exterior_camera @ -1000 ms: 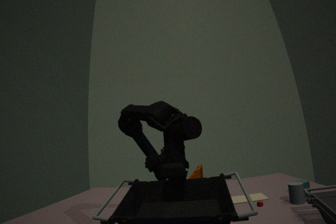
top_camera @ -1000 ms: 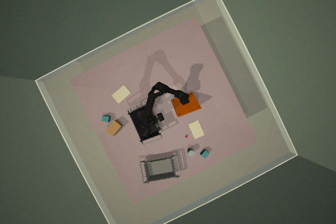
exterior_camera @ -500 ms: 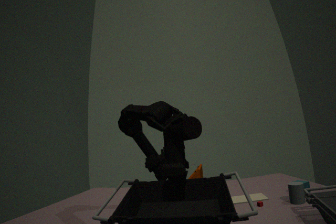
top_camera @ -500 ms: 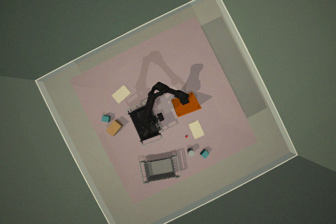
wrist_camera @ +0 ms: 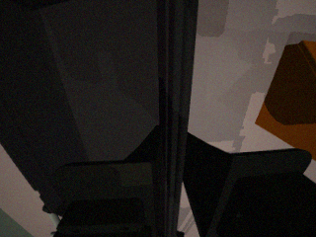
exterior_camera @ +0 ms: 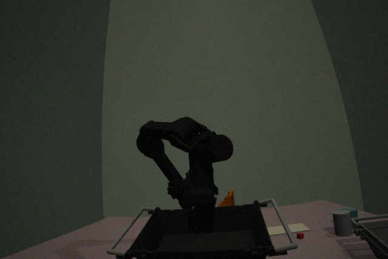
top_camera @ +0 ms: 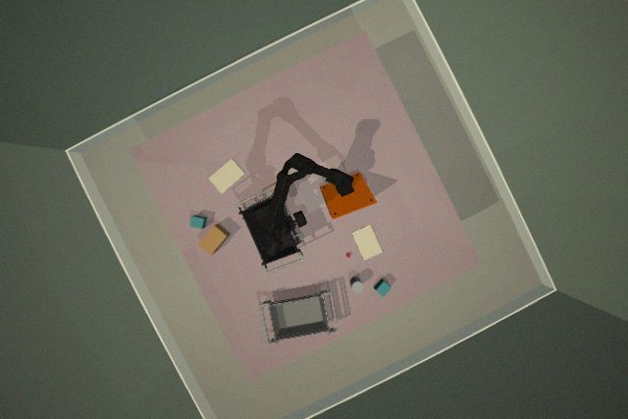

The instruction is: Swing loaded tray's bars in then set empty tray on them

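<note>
My gripper tip is now 8 cm short of the black tray and 1 cm below it. Round my gripper tip: small red cube (20 cm behind, 28 cm to the left, 11 cm below); grey cylinder (18 cm behind, 41 cm to the left, 8 cm below); tan block (35 cm ahead, 6 cm to the right, 9 cm below).
</note>
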